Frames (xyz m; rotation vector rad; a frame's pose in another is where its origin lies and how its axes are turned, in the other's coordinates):
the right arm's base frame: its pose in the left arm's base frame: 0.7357 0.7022 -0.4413 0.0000 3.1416 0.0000
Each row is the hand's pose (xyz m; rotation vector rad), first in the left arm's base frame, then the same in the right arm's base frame.
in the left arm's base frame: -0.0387 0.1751 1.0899 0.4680 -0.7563 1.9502
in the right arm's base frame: 0.7744 -0.5271 -1.5312 2.1103 1.2643 -0.5064
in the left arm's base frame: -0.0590 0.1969 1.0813 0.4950 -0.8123 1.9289
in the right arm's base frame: 0.7947 -0.5053 -1.5226 2.0614 1.2421 -0.5290
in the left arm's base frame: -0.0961 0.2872 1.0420 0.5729 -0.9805 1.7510
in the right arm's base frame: 0.8318 -0.4150 -1.4833 1.8291 1.2694 -0.5984
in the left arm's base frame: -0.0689 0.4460 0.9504 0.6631 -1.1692 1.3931
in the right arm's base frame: 0.8046 -0.2562 -1.3917 1.4351 1.3728 -0.6831
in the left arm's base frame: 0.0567 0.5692 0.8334 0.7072 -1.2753 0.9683
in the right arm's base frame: 0.6790 -0.1330 -1.2747 1.0013 1.5109 -0.7313
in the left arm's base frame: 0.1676 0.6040 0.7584 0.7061 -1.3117 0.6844
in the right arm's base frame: 0.5681 -0.0982 -1.1997 0.7118 1.5920 -0.7344
